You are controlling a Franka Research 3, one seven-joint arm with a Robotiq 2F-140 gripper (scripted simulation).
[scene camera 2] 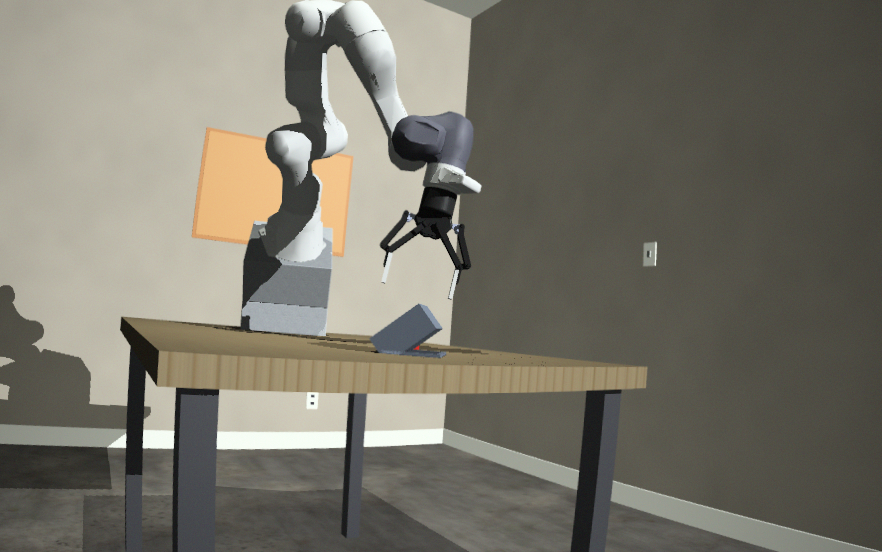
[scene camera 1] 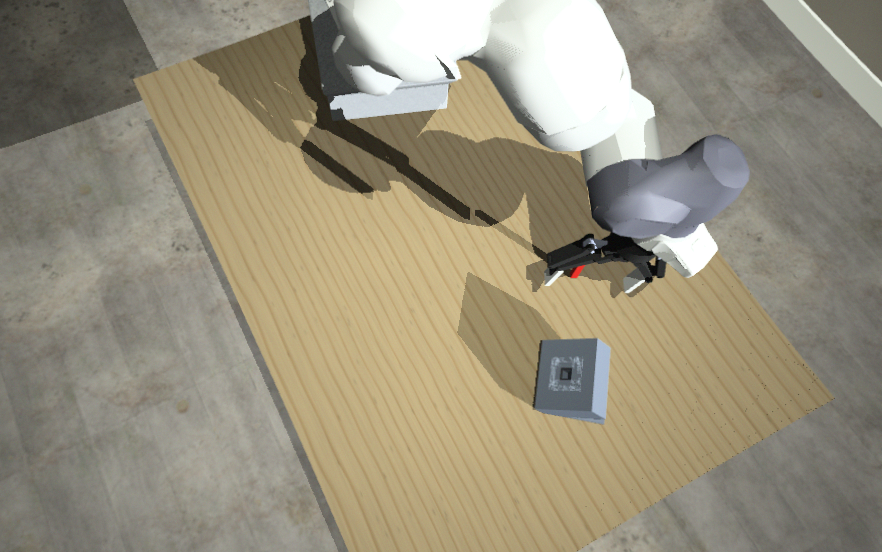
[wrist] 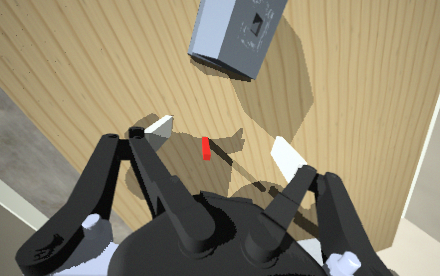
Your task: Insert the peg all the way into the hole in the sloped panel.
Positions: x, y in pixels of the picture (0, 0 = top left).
Labels:
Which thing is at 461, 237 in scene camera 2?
The gripper.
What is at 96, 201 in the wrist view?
The gripper.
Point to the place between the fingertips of the gripper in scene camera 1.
586, 282

